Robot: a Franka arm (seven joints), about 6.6 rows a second.
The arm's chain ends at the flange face. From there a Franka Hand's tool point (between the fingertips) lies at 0.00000 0.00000 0.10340 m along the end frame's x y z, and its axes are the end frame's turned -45 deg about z.
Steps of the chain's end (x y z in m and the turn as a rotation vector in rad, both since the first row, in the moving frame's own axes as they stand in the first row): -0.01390, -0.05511, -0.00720, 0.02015, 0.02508, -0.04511; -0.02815, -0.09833, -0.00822, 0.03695, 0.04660, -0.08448; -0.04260, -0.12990, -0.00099, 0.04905, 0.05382, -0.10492; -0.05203, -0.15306, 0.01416, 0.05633, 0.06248, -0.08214; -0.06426, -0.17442, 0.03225, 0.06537, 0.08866, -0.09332; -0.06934, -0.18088, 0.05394, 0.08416, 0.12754, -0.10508
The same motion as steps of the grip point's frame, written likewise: 0.03245, -0.04851, -0.00725, -0.00349, 0.03198, -0.04511; 0.05575, -0.08899, -0.00840, -0.00682, 0.05908, -0.08448; 0.06925, -0.12202, -0.00126, -0.00337, 0.07274, -0.10492; 0.08012, -0.14493, 0.01379, -0.00435, 0.08401, -0.08214; 0.08920, -0.16760, 0.03162, -0.01647, 0.10892, -0.09332; 0.09443, -0.17459, 0.05274, -0.03067, 0.14969, -0.10508
